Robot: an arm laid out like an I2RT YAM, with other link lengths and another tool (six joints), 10 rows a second.
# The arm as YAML. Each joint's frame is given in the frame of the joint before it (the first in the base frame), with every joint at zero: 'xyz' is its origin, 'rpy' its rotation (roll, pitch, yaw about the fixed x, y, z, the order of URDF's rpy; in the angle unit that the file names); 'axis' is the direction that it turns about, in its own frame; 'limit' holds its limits. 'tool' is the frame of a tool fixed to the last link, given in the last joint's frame.
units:
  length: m
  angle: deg
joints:
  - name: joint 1
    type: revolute
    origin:
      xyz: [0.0, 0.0, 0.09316]
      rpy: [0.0, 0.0, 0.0]
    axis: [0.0, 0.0, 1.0]
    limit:
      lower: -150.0
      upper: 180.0
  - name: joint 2
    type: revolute
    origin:
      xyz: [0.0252, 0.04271, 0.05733]
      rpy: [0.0, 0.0, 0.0]
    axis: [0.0, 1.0, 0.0]
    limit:
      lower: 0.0
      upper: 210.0
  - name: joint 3
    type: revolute
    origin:
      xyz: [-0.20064, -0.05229, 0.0]
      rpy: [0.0, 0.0, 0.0]
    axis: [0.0, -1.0, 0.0]
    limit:
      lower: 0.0
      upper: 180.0
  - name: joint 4
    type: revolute
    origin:
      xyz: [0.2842, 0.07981, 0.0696]
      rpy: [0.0, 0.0, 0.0]
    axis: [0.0, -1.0, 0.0]
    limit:
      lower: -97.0
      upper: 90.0
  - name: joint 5
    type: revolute
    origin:
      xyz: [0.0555, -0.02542, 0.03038]
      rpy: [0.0, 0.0, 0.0]
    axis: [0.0, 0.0, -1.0]
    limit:
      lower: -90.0
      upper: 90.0
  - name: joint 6
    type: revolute
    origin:
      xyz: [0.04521, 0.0, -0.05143]
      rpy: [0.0, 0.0, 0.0]
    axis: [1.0, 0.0, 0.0]
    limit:
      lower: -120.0
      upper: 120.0
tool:
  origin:
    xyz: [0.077, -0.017, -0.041]
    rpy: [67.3, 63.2, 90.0]
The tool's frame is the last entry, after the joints.
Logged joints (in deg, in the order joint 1, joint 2, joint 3, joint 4, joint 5, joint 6), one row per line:
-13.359, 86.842, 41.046, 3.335, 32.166, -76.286
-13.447, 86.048, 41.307, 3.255, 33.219, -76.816
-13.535, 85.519, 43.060, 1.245, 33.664, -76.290
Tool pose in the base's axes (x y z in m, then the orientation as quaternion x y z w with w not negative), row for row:
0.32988, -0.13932, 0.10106, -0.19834, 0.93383, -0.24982, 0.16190
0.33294, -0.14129, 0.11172, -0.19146, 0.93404, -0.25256, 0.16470
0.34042, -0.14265, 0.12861, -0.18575, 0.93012, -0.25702, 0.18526
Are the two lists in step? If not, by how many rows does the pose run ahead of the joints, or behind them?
The pose runs 1 row ahead of the joints: the pose in row i belongs to the joints in row i + 1.
